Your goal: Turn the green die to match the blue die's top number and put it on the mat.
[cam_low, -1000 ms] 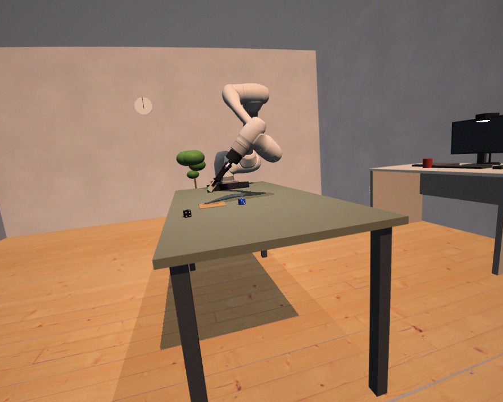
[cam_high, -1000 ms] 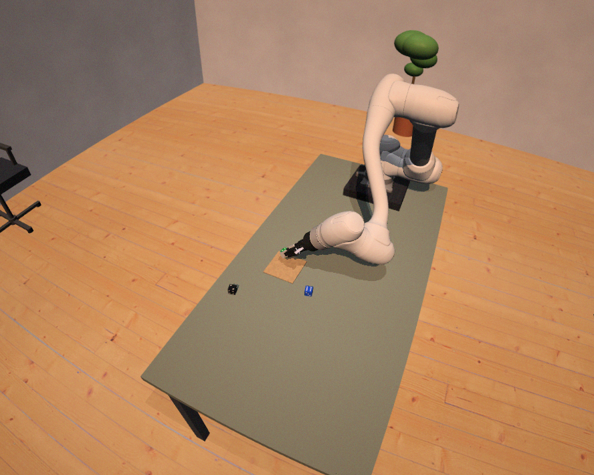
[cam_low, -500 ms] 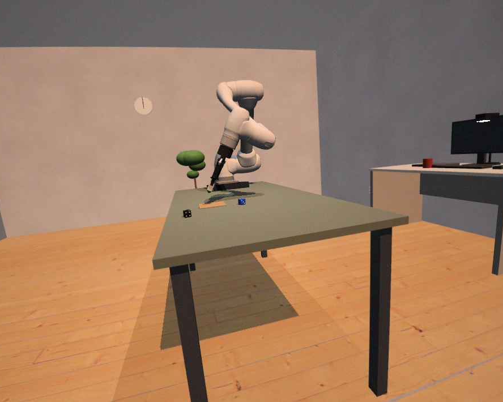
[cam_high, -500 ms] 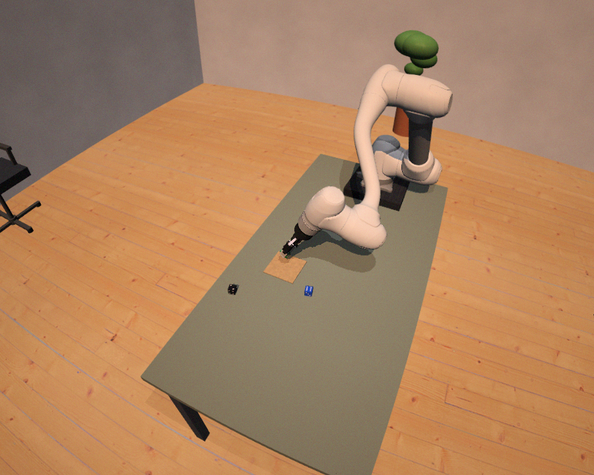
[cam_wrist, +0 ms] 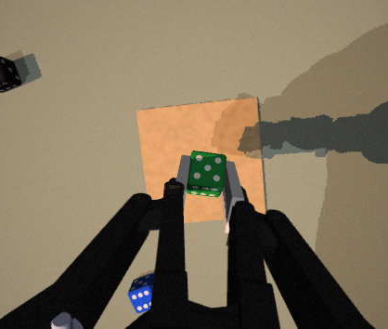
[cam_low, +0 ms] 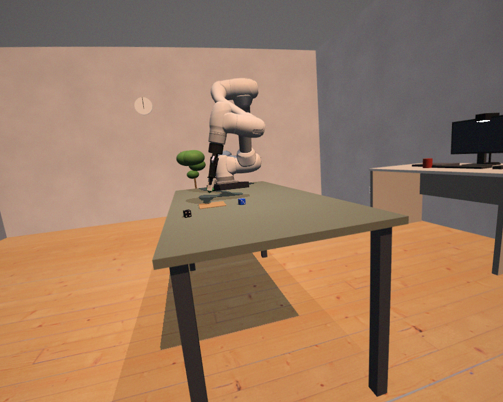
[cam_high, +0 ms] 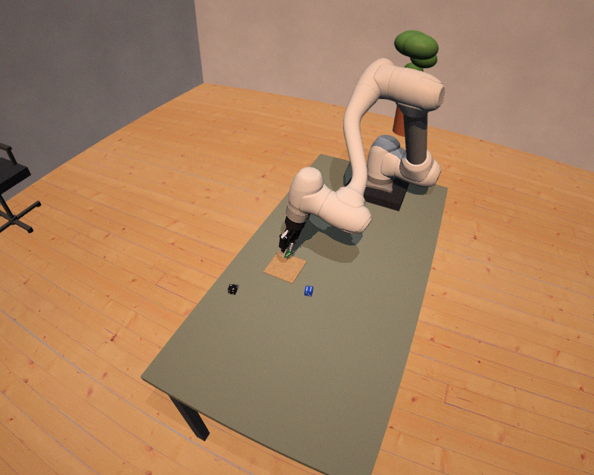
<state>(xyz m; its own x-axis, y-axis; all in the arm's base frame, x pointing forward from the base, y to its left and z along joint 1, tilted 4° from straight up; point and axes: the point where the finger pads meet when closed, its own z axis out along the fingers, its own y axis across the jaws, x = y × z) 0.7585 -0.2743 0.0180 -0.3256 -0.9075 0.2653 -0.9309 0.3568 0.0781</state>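
My hand is 3 cm above the green die and 1 cm to the left of it. Also, from my hand: black die 20 cm ahead, 16 cm to the right, 10 cm below; blue die 13 cm to the left, 10 cm below, 10 cm ahead; tan mat 11 cm below, 1 cm to the right.
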